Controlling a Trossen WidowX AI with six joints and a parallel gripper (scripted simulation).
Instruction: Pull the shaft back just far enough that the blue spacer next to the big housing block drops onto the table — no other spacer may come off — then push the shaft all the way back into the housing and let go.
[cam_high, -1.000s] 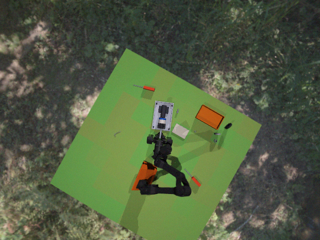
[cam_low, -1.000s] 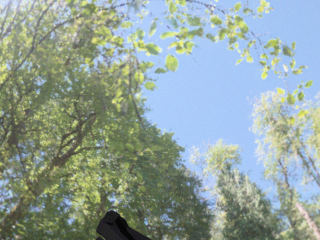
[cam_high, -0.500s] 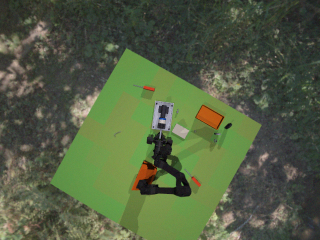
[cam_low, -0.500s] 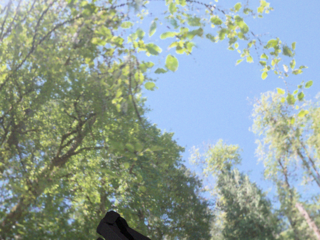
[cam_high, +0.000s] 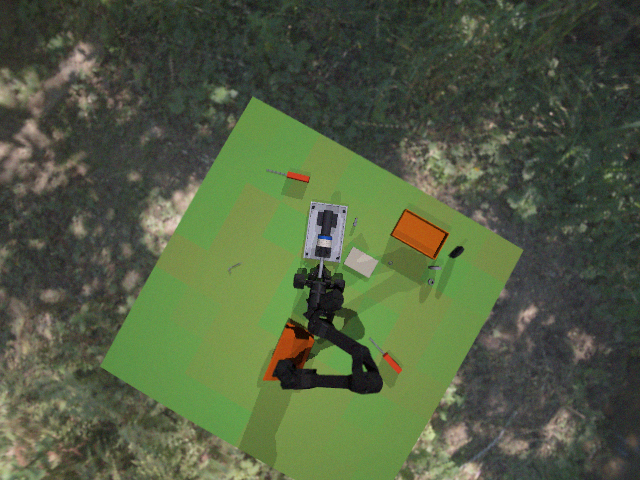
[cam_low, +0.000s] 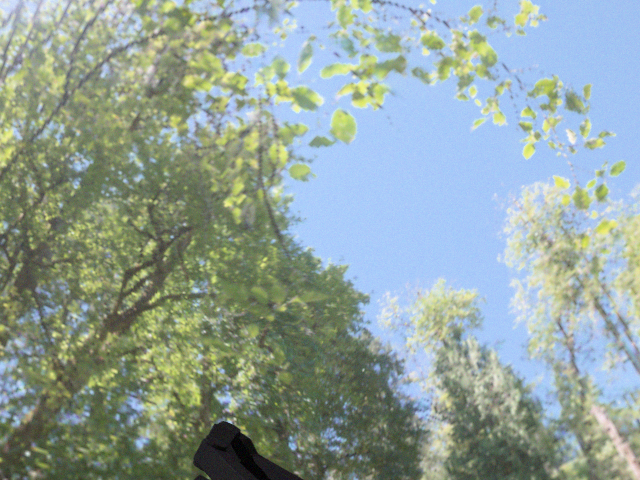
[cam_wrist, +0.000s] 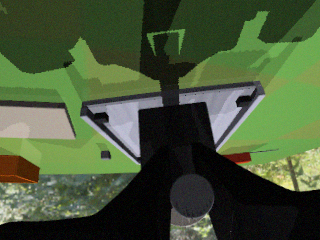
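Now: the grey shaft 5 cm ahead of my gripper tip, 2 cm above it and 1 cm to the left of it. The rest, counted from my gripper tip: beige plate (14 cm to the right, 8 cm ahead, 5 cm below); orange tray (31 cm to the right, 28 cm ahead, 5 cm below); blue spacer (11 cm ahead, 3 cm to the left, 2 cm above).
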